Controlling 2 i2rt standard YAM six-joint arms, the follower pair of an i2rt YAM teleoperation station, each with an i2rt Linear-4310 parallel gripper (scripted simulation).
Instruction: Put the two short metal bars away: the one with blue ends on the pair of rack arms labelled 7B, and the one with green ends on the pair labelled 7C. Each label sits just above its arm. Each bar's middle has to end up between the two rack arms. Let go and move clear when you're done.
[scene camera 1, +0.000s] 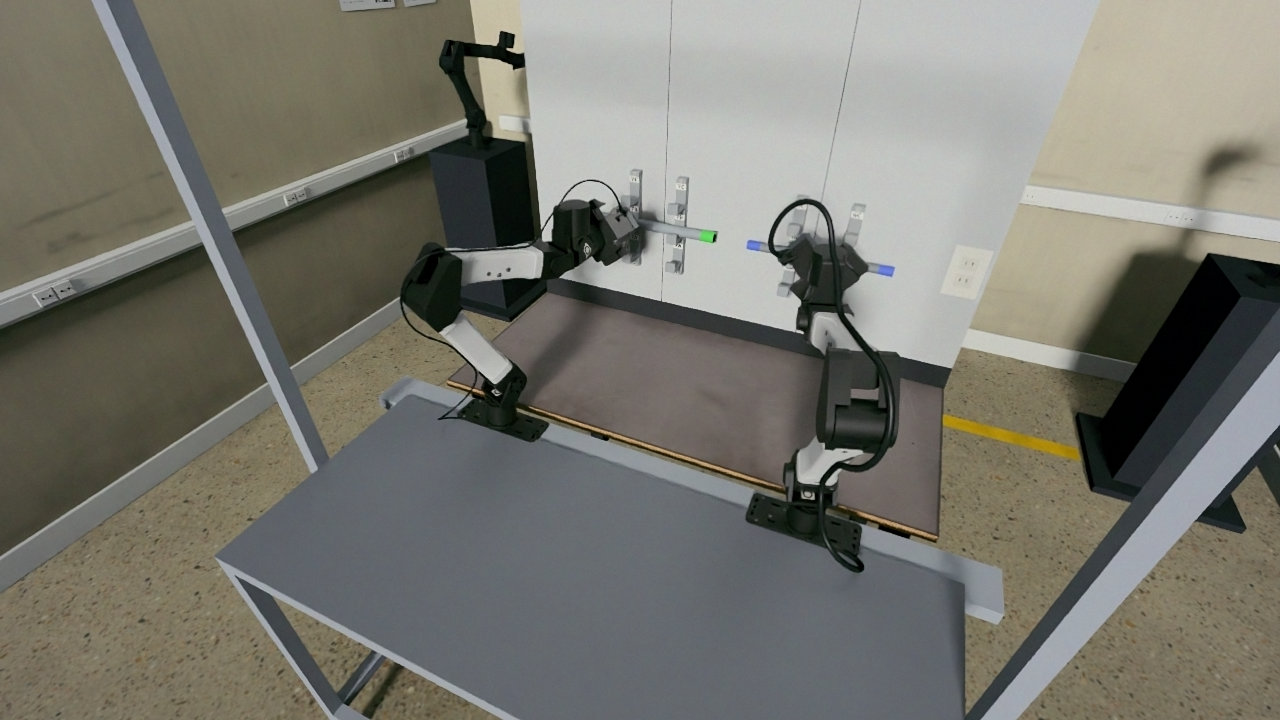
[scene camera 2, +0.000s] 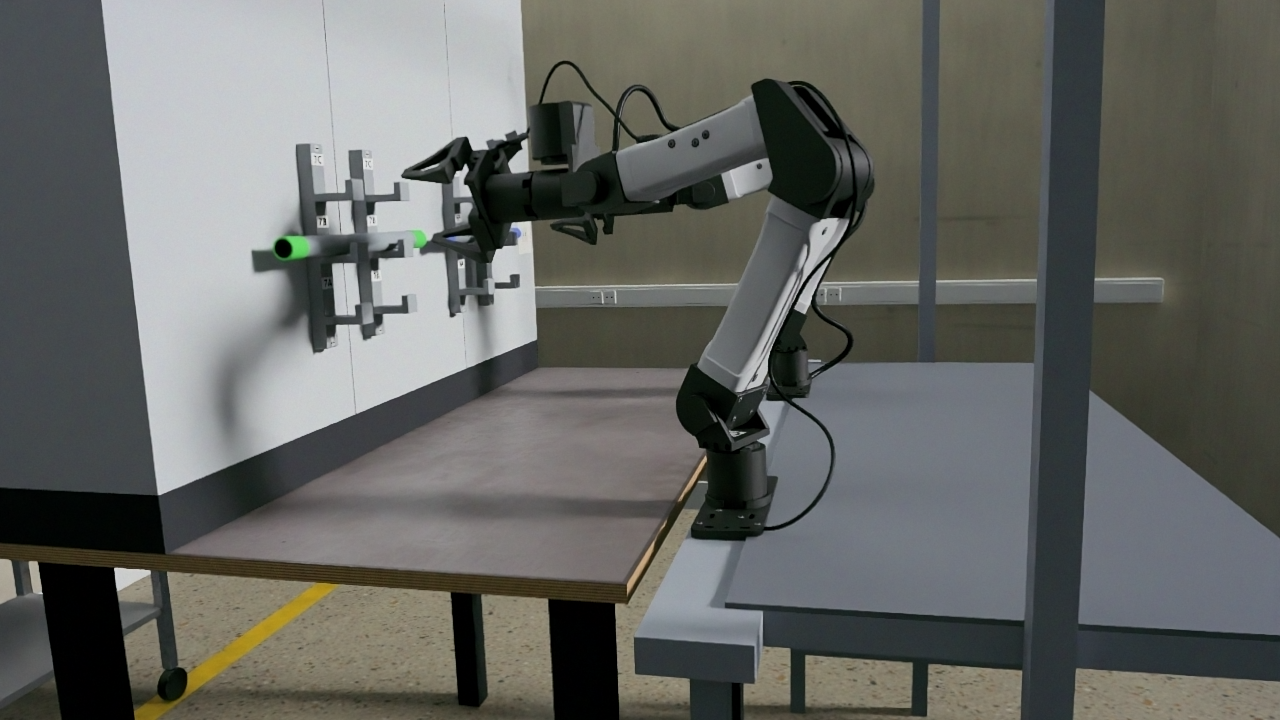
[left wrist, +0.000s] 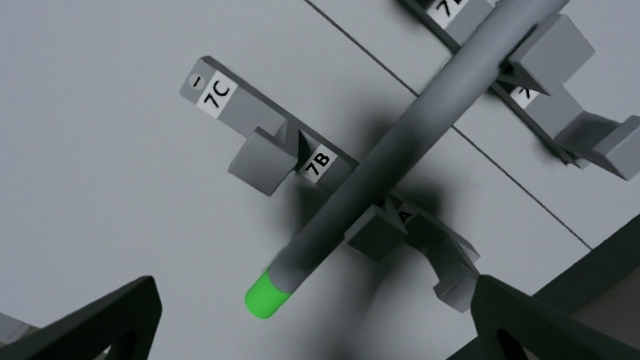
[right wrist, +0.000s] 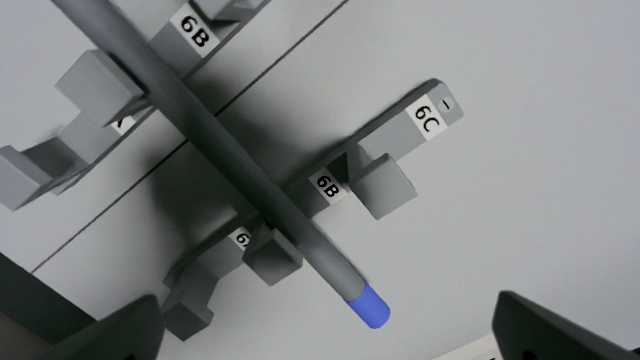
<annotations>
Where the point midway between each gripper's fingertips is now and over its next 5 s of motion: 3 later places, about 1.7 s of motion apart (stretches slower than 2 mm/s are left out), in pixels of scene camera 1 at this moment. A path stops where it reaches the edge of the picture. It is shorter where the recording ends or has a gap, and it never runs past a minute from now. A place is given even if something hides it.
The left gripper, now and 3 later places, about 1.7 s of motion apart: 615, 222; 633, 239; 636, 243; 638, 238
The right gripper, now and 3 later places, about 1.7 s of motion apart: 833, 263; 811, 275; 831, 278; 863, 284
</annotations>
